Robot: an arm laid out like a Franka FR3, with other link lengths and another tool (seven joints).
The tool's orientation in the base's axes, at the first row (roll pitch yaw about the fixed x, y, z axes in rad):
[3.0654, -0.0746, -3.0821]
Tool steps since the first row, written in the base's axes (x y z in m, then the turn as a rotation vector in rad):
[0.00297, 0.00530, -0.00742, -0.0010, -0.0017, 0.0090]
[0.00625, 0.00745, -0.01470, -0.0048, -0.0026, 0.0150]
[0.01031, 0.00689, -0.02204, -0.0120, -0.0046, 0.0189]
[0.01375, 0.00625, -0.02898, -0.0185, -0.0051, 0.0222]
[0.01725, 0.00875, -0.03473, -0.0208, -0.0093, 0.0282]
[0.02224, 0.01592, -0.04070, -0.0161, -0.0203, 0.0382]
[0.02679, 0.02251, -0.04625, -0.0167, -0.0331, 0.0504]
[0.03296, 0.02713, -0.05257, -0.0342, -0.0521, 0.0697]
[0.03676, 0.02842, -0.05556, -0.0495, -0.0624, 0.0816]
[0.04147, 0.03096, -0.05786, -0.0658, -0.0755, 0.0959]
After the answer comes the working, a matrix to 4 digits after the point.
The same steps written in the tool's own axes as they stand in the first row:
[-0.00382, 0.00455, 0.00752, 0.0018, -0.0010, -0.0090]
[-0.00776, 0.00597, 0.01466, 0.0061, -0.0012, -0.0147]
[-0.01231, 0.00463, 0.02160, 0.0136, -0.0025, -0.0182]
[-0.01622, 0.00329, 0.02818, 0.0204, -0.0024, -0.0210]
[-0.02028, 0.00515, 0.03380, 0.0234, -0.0060, -0.0271]
[-0.02612, 0.01157, 0.03986, 0.0201, -0.0164, -0.0382]
[-0.03145, 0.01747, 0.04549, 0.0223, -0.0282, -0.0512]
[-0.03834, 0.02125, 0.05162, 0.0423, -0.0447, -0.0703]
[-0.04242, 0.02211, 0.05439, 0.0591, -0.0533, -0.0817]
[-0.04743, 0.02421, 0.05648, 0.0771, -0.0644, -0.0956]

The tool's axes in the first row as the columns of a matrix, in the base's axes (rounded; the answer above uses it unrounded):
[-0.9955, -0.0536, -0.0787]
[-0.0593, 0.9957, 0.0716]
[0.0745, 0.0759, -0.9943]

